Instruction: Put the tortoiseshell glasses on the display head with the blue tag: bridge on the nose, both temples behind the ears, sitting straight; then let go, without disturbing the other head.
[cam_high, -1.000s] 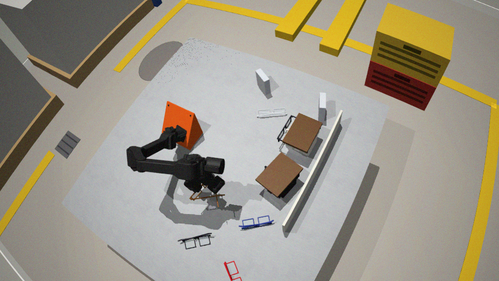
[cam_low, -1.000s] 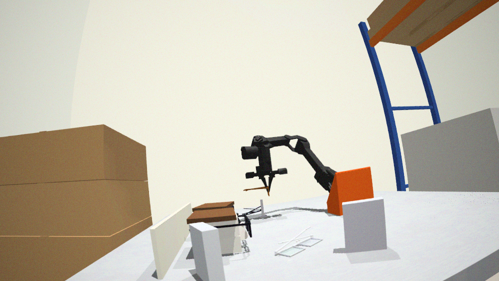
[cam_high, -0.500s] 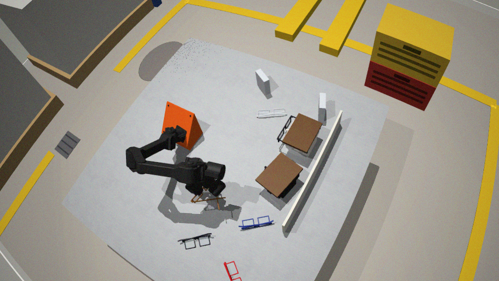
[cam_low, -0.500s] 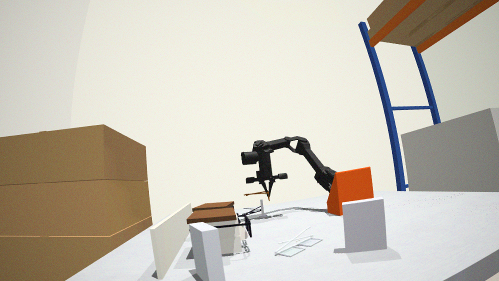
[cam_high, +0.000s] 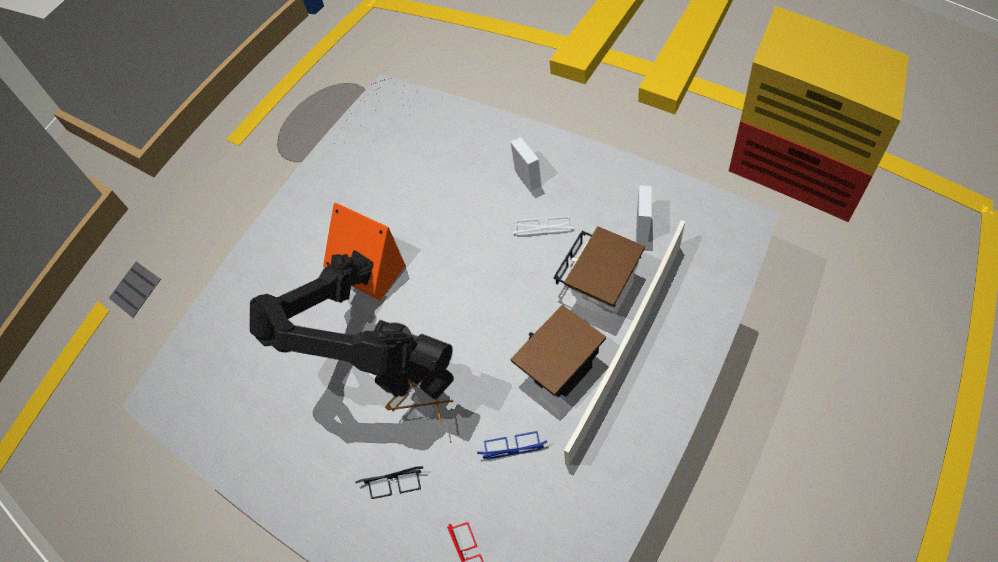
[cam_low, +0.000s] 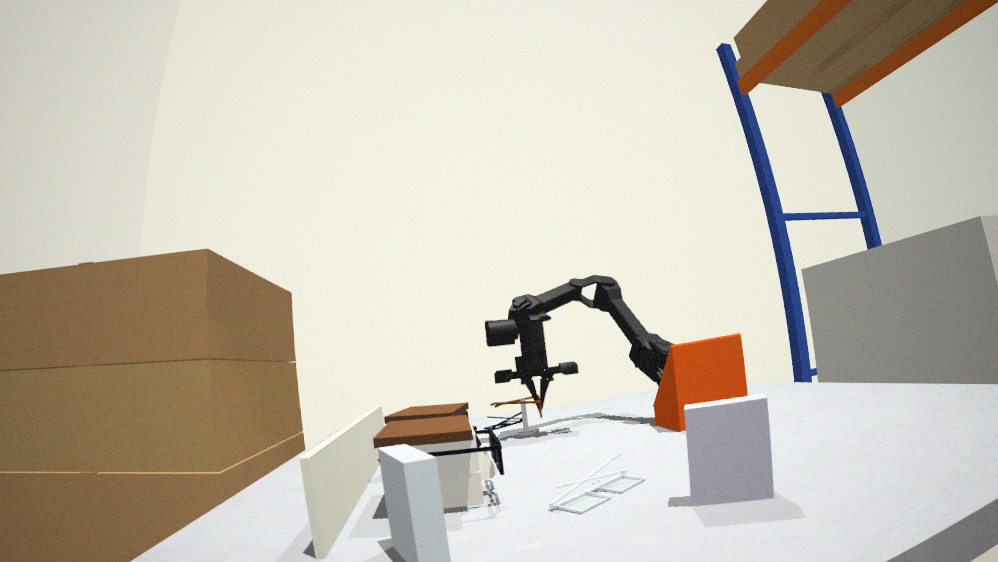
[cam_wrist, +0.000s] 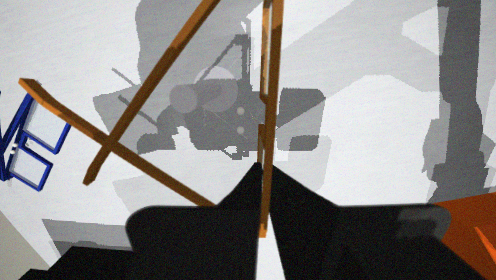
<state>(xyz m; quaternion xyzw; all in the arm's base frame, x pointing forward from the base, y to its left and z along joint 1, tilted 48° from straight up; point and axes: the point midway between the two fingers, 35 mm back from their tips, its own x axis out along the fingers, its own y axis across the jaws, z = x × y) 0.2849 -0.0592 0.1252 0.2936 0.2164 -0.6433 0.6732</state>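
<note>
Now: the small white peg 30 mm ahead of my gripper tip, 50 mm to the right of it and 40 mm below it. Round my gripper tip: cream wall panel 330 mm ahead, 320 mm to the left, 10 mm below.
</note>
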